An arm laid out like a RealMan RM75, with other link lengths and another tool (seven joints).
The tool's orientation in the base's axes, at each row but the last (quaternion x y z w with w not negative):
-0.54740, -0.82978, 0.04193, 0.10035
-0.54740, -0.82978, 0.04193, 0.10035
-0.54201, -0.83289, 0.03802, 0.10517
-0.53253, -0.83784, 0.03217, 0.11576
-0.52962, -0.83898, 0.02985, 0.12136
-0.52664, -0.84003, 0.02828, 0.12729
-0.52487, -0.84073, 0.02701, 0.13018
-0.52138, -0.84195, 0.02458, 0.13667
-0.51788, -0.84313, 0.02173, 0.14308
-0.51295, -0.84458, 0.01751, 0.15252
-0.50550, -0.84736, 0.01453, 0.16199
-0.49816, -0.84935, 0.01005, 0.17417
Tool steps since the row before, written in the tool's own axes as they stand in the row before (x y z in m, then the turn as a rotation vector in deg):
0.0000, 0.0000, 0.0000, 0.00, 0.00, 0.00
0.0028, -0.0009, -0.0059, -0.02, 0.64, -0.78
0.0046, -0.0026, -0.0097, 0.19, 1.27, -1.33
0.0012, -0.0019, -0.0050, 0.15, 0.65, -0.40
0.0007, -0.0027, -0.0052, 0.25, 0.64, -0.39
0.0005, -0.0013, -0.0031, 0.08, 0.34, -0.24
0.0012, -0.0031, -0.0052, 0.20, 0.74, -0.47
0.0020, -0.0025, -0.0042, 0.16, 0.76, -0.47
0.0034, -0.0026, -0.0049, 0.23, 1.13, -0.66
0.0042, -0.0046, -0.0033, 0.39, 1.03, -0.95
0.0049, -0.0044, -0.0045, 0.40, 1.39, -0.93
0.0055, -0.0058, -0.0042, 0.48, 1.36, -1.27
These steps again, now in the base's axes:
0.0000, 0.0000, 0.0000, 0.00, 0.00, 0.00
-0.0006, 0.0020, 0.0063, 0.75, 0.20, 0.64
-0.0020, 0.0026, 0.0105, 1.35, 0.63, 1.10
-0.0010, -0.0001, 0.0054, 0.61, 0.39, 0.30
-0.0014, -0.0010, 0.0056, 0.55, 0.47, 0.31
-0.0006, -0.0004, 0.0033, 0.32, 0.20, 0.18
-0.0019, -0.0008, 0.0058, 0.68, 0.47, 0.36
-0.0019, 0.0002, 0.0049, 0.72, 0.44, 0.34
-0.0024, 0.0012, 0.0059, 1.06, 0.65, 0.47
-0.0048, 0.0011, 0.0050, 0.98, 0.71, 0.81
-0.0046, 0.0014, 0.0064, 1.28, 0.89, 0.72
-0.0060, 0.0011, 0.0066, 1.32, 0.89, 1.07

